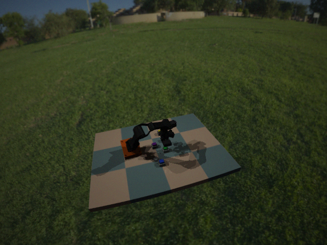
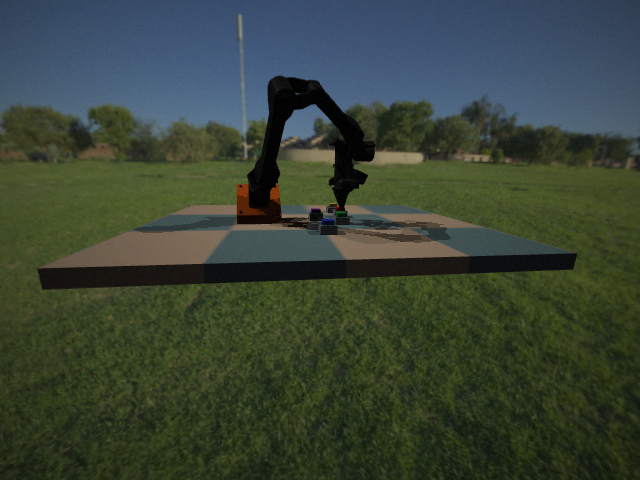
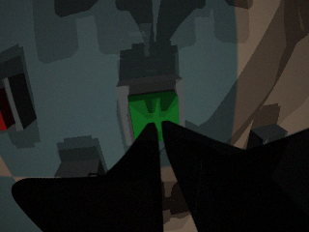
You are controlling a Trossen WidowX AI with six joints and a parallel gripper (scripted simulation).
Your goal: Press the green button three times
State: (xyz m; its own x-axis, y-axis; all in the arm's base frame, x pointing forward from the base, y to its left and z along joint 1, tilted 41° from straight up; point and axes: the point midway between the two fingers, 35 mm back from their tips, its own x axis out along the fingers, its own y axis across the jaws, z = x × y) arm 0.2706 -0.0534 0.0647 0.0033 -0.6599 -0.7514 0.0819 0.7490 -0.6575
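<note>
The green button is 2 cm below my gripper tip. Round my gripper tip: red button (14 cm to the left, 4 cm ahead, 2 cm below); then purple button (9 cm to the left, 7 cm behind, 2 cm below); then small grey block (11 cm behind, 7 cm to the right, 4 cm below).
</note>
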